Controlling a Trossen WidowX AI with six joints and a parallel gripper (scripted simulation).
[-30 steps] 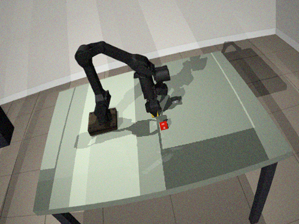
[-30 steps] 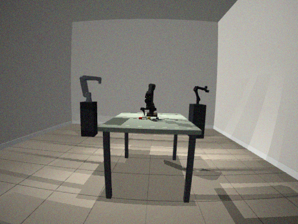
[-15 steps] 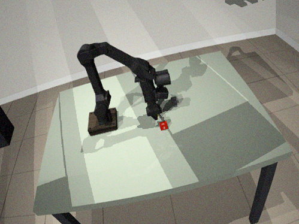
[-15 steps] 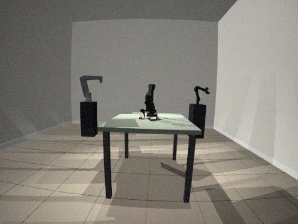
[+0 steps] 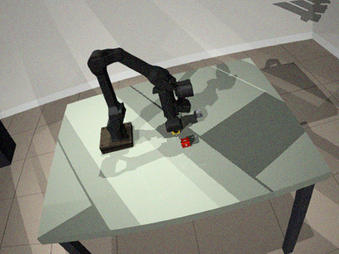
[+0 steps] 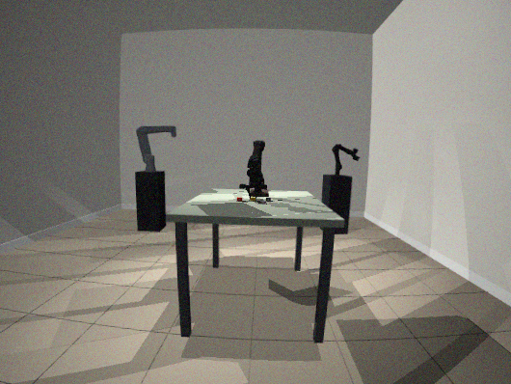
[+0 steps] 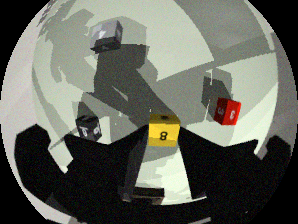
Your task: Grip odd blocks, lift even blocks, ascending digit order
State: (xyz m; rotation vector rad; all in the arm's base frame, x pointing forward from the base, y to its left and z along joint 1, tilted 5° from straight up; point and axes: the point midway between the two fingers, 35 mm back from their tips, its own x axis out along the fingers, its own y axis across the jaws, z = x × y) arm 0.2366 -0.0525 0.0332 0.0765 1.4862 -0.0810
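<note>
Right now the yellow block is right at my gripper tip. Also, from my gripper tip: black block 110 mm to the left; then red block 90 mm to the right, 20 mm ahead.
</note>
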